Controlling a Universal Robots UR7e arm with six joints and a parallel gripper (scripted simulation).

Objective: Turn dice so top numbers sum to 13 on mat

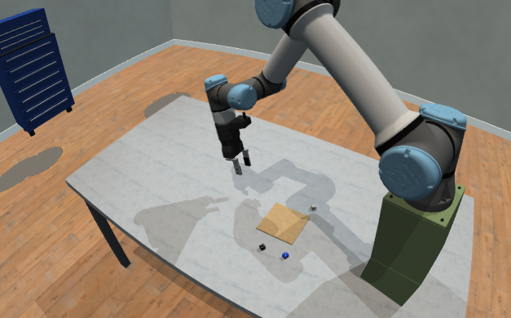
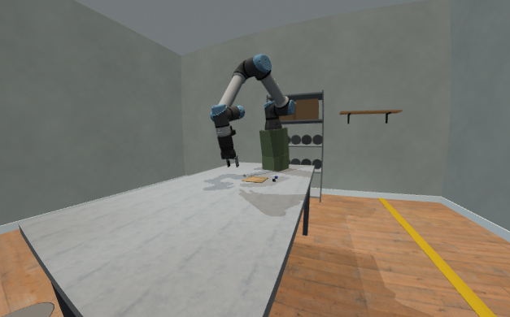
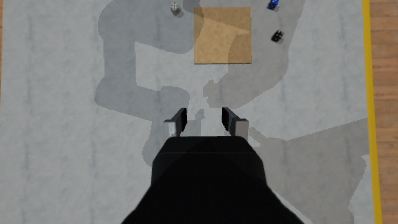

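Right now my hand is 26 cm past the white die, 7 cm to the left of it and 13 cm above it. The rest, counted from my hand: blue die: 28 cm behind, 17 cm to the left, 13 cm below; tan mat: 20 cm behind, 5 cm to the left, 13 cm below; black die: 20 cm behind, 18 cm to the left, 13 cm below.
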